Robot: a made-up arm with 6 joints.
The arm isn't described. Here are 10 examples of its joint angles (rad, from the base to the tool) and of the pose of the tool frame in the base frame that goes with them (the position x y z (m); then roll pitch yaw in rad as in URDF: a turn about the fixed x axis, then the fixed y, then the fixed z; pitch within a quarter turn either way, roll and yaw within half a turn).
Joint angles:
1: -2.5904 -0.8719 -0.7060 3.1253 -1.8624 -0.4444
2: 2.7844 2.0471 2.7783 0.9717 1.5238 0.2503
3: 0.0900 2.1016 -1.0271 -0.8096 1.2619 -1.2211
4: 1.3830 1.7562 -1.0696 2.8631 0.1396 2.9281
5: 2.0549 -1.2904 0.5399 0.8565 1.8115 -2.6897
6: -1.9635 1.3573 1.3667 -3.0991 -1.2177 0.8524
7: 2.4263 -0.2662 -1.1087 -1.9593 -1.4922 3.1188
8: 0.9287 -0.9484 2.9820 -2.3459 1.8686 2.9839
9: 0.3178 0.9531 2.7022 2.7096 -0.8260 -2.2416
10: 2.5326 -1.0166 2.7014 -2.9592 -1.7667 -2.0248
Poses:
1: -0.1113 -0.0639 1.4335 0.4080 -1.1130 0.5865
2: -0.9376 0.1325 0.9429 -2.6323 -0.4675 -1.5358
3: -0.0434 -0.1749 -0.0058 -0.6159 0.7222 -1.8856
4: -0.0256 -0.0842 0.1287 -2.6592 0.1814 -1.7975
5: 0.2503 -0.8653 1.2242 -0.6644 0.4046 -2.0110
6: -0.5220 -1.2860 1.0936 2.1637 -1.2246 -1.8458
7: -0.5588 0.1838 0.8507 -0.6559 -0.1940 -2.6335
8: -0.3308 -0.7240 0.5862 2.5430 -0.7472 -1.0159
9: 0.1825 -0.0200 1.6583 2.3305 -0.5808 -2.4467
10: 0.5226 -0.4180 0.2943 -0.9014 0.7791 2.7853
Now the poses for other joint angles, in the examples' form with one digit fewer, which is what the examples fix.
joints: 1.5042 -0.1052 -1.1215 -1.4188 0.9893 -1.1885
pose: 0.242 0.566 0.640 1.793 0.412 0.381
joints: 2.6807 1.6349 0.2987 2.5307 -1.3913 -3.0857
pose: -0.994 0.649 -0.002 0.078 -0.014 2.081
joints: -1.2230 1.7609 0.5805 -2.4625 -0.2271 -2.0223
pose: 0.436 -1.099 -0.237 -1.568 0.987 -0.964
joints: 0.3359 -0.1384 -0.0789 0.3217 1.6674 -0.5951
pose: 0.536 0.269 1.587 -1.421 -1.214 2.358
